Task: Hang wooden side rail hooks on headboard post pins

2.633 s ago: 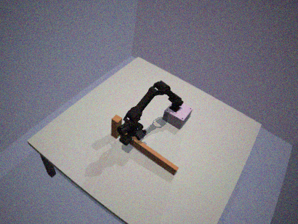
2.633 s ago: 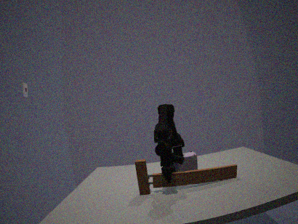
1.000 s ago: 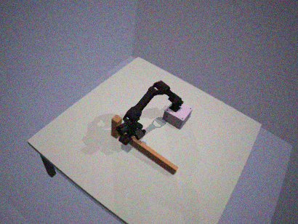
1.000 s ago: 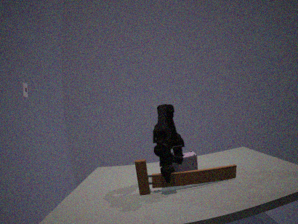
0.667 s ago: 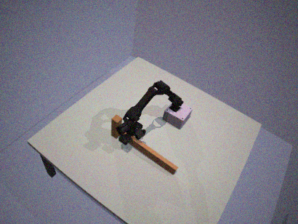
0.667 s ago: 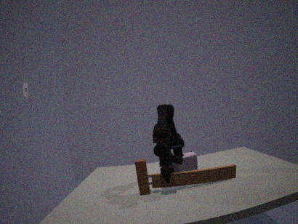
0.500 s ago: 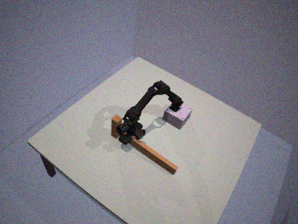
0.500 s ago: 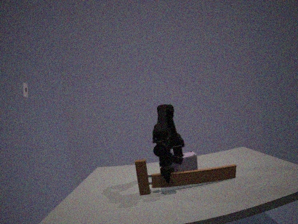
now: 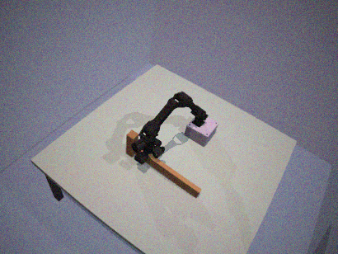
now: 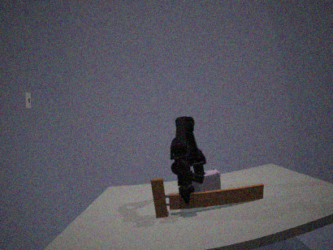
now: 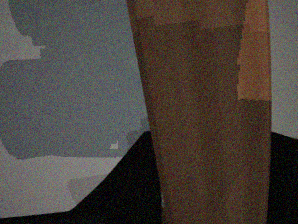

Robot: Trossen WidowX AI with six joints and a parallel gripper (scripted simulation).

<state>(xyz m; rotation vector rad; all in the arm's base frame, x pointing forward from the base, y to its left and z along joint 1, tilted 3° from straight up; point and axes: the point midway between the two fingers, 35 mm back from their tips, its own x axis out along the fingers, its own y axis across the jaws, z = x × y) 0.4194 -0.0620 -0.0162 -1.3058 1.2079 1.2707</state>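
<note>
My gripper tip is 110 mm to the left of the headboard post, 40 mm below it and 10 mm short of it.
</note>
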